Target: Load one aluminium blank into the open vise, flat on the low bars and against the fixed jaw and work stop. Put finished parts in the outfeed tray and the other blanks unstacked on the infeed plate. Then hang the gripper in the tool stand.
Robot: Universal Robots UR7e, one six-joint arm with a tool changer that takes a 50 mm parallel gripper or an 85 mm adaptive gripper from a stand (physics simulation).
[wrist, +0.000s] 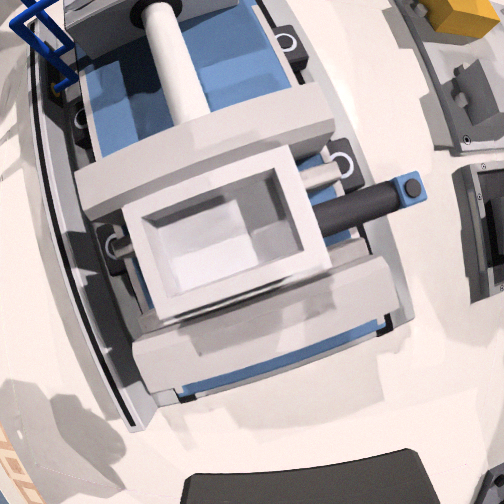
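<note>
The vise (220, 210) fills the wrist view, with a blue body and light grey jaws. A white screw (172, 60) runs to the upper jaw (200, 150). The lower jaw (265, 325) lies toward the bottom. Between the jaws sits a light grey square part with a rectangular pocket (225, 232), seen from above. It is not a plain blank. A dark rod with a blue end (370, 202) points at the part from the right. No gripper fingers show in this view. No plain blanks are in view.
A blue bent handle (40, 40) is at the top left. A grey fixture with a yellow block (460, 17) stands at the top right. A dark grey frame (482, 235) is at the right edge. A dark slab (310, 480) lies along the bottom.
</note>
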